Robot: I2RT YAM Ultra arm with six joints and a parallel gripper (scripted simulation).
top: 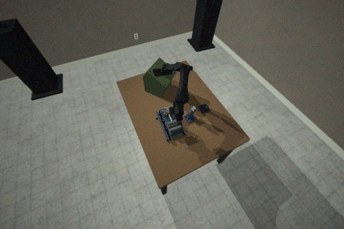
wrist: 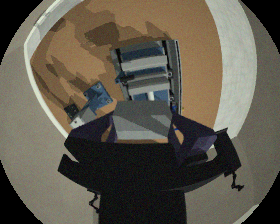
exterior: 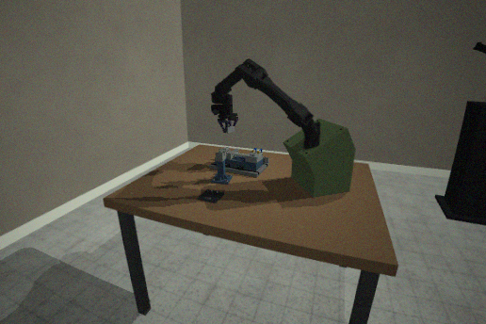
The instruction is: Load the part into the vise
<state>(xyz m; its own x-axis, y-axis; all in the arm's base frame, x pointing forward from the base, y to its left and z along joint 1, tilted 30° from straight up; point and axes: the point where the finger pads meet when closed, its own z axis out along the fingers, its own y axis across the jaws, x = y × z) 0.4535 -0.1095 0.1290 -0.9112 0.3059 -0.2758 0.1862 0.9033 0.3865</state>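
The vise is 60 mm behind my hand, 10 mm to the right of it and 180 mm below it. Also, from my hand: infeed plate: 90 mm behind, 360 mm to the left, 220 mm below; part: right at my hand.
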